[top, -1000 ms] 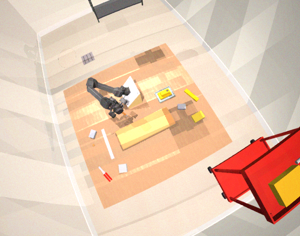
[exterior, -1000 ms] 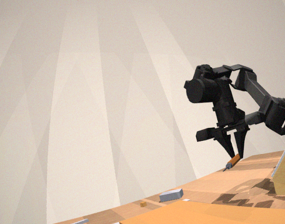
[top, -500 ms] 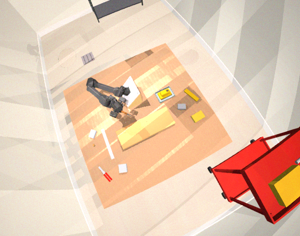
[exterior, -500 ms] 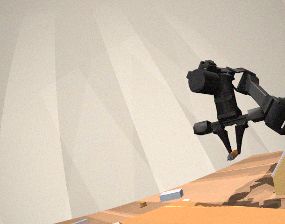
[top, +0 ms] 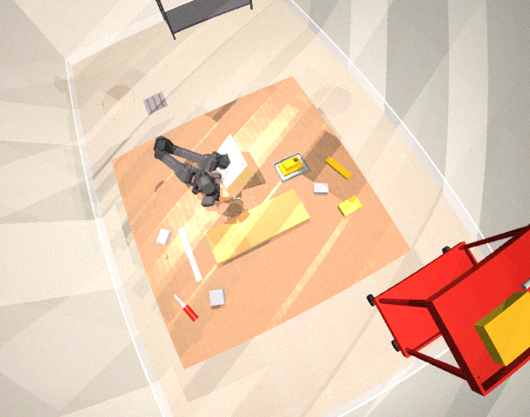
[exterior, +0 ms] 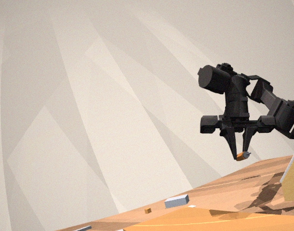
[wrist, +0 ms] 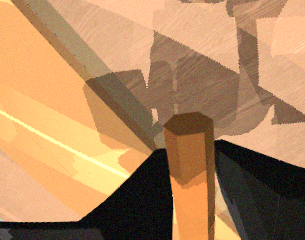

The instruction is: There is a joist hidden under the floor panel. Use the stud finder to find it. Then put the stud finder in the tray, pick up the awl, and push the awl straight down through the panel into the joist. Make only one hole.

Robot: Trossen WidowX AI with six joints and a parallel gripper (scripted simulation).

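Now: the awl 5 cm to the left of my gripper tip, 2 cm ahead of it and 1 cm above it. From my gripper tip the other things lie so: metal ruler: 25 cm to the right, 17 cm ahead, 13 cm below; small orange cube: 38 cm to the right, 14 cm ahead, 12 cm below; grey tray: 42 cm to the left, 12 cm below, 8 cm behind.
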